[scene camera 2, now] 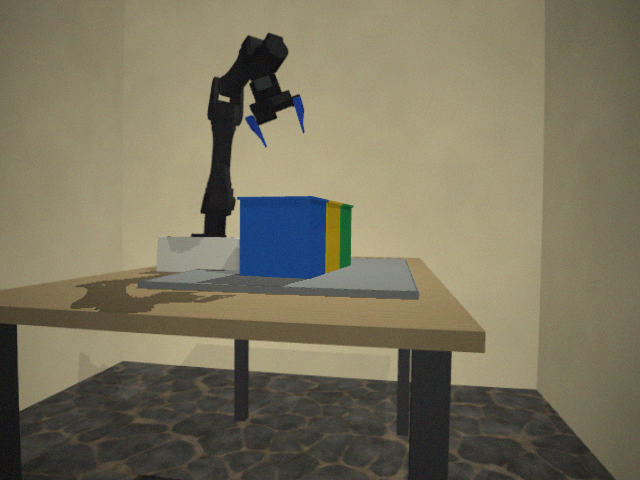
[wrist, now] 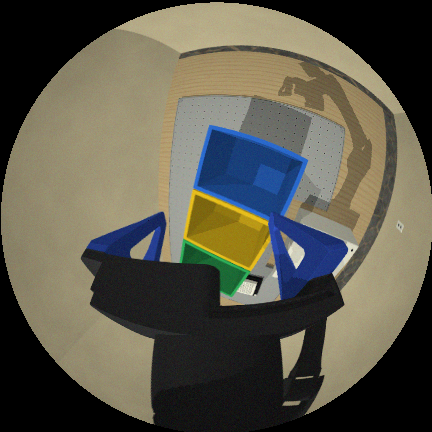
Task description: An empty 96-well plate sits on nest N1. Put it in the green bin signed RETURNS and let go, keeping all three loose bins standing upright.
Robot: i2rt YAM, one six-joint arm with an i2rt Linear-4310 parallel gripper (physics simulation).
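Frame: origin at the arm's base, x ahead, y left, z up, level; centimetres.
Seen in the pictures: gripper, fingertip midpoint: [scene camera 2: 284,139] [wrist: 216,217]; arm's base, origin of the base link: [scene camera 2: 214,240].
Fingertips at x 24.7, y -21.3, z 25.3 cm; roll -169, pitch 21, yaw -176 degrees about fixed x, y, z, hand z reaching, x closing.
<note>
Pixels of each thing's top centre, then the offset from my fingertips to it. Level surfaces: height alone.
- white plate with a dotted top, middle of its top: [wrist: 239,286] dy +45.4, dx -2.3, dz -29.7 cm
- green bin, middle of its top: [wrist: 208,271] [scene camera 2: 318,204] dy +23.9, dx +6.0, dz -14.3 cm
- yellow bin, middle of its top: [wrist: 223,233] [scene camera 2: 303,201] dy +11.0, dx +3.2, dz -14.3 cm
- larger blue bin, middle of its top: [wrist: 245,172] [scene camera 2: 284,198] dy -2.0, dx +0.4, dz -14.3 cm
- grey perforated board, its level: dz -32.3 cm
- wooden table, its level: dz -33.6 cm
A white plate with a dotted top [wrist: 247,287], seemingly the 96-well plate, sits in a black-edged nest beside the green bin in the wrist view, partly hidden; no nest label is readable. The green bin [scene camera 2: 345,237] [wrist: 232,277] stands upright at the end of a row of three; its sign does not show. The yellow bin [scene camera 2: 333,237] [wrist: 225,232] stands upright in the middle, and the larger blue bin [scene camera 2: 281,237] [wrist: 235,170] at the other end. My gripper [scene camera 2: 284,139] [wrist: 216,217] is open and empty, high above the bins.
The bins stand on a grey perforated board [scene camera 2: 382,279] [wrist: 190,115] on the wooden table [scene camera 2: 439,315] [wrist: 225,67]. The arm rises from a white base block [scene camera 2: 180,253] [wrist: 322,225] beside the board. A pale object shows partly behind the right finger in the wrist view.
</note>
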